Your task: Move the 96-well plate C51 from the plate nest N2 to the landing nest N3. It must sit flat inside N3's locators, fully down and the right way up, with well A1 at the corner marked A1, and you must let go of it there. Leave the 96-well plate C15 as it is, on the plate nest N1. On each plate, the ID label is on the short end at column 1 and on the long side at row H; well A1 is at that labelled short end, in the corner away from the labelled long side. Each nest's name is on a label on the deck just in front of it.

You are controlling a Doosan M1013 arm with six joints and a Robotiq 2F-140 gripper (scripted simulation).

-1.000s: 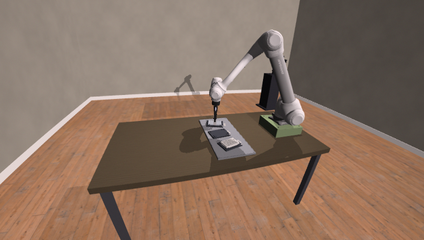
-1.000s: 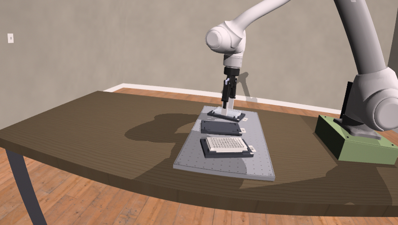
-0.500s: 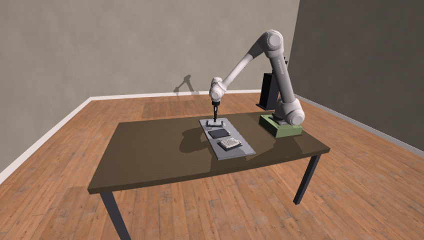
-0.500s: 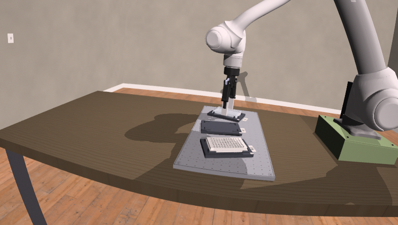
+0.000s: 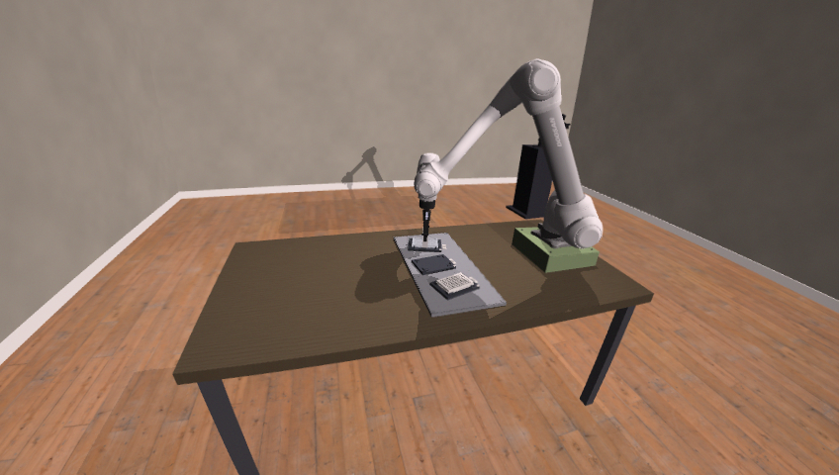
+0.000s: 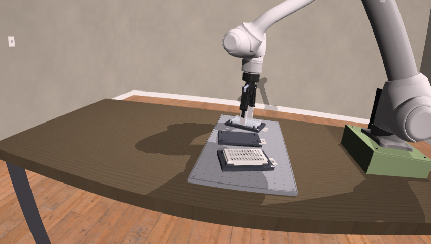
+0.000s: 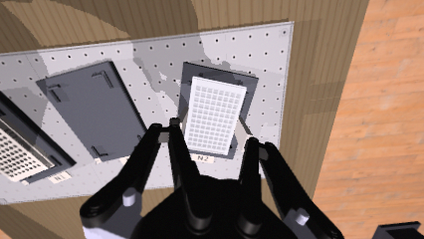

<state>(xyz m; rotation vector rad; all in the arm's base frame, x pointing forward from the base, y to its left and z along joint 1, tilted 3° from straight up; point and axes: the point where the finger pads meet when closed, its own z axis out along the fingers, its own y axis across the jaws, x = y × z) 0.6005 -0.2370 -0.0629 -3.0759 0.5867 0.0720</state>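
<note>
The nest N2 is 40 mm below my hand. Also, from my hand: landing nest N3: 30 mm ahead, 190 mm to the left, 40 mm below; N3 label: 60 mm behind, 180 mm to the left, 40 mm below; N2 label: 90 mm behind, 40 mm to the left, 40 mm below.
</note>
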